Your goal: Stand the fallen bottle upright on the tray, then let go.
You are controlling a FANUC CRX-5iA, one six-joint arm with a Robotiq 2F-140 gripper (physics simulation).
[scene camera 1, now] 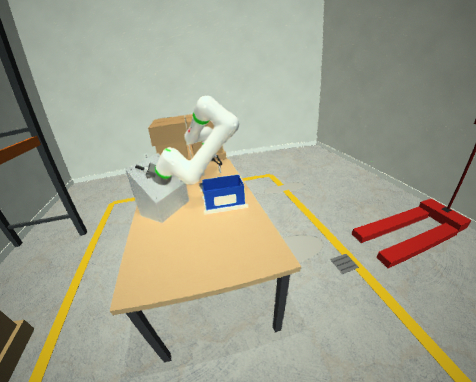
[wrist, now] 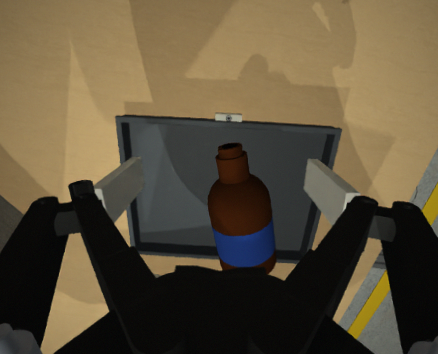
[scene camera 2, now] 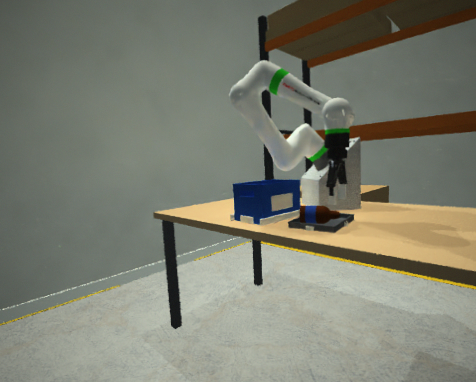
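Seen in the pictures: gripper, fingertip midpoint: (scene camera 1: 212,174) (wrist: 223,172) (scene camera 2: 337,201); arm's base, link origin: (scene camera 1: 160,176) (scene camera 2: 327,161).
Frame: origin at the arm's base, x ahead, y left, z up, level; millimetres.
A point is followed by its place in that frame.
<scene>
A brown bottle (scene camera 2: 325,215) @[z -211, x 455, y 177 mm] (wrist: 241,205) @[z -181, x 428, y 166 mm] with a blue band lies on its side on the dark grey tray (scene camera 2: 310,228) @[z -248, x 544, y 153 mm] (wrist: 170,251) @[z -235, x 344, y 51 mm]. In the wrist view its neck points toward the top of the frame and its base is partly hidden by the gripper's body. My gripper (scene camera 2: 337,194) @[z -160, x 406, y 207 mm] (wrist: 223,172) @[z -160, x 406, y 207 mm] is open and empty, pointing down above the bottle. In the wrist view the two pale finger pads stand wide on either side of the bottle's neck and shoulder, apart from it. In scene camera 1 the bottle and tray do not show.
A blue bin (scene camera 1: 223,194) @[z -127, x 383, y -226 mm] (scene camera 2: 245,204) @[z -174, x 537, y -167 mm] stands on the wooden table (scene camera 1: 200,260) @[z -257, x 125, y -619 mm] (scene camera 2: 400,240) @[z -257, x 528, y 458 mm] beside the tray. The grey slanted robot base block (scene camera 1: 159,202) @[z -106, x -38, y -176 mm] (scene camera 2: 354,175) @[z -79, x 32, y 159 mm] stands behind. Cardboard boxes (scene camera 1: 167,136) are at the table's far end in scene camera 1.
</scene>
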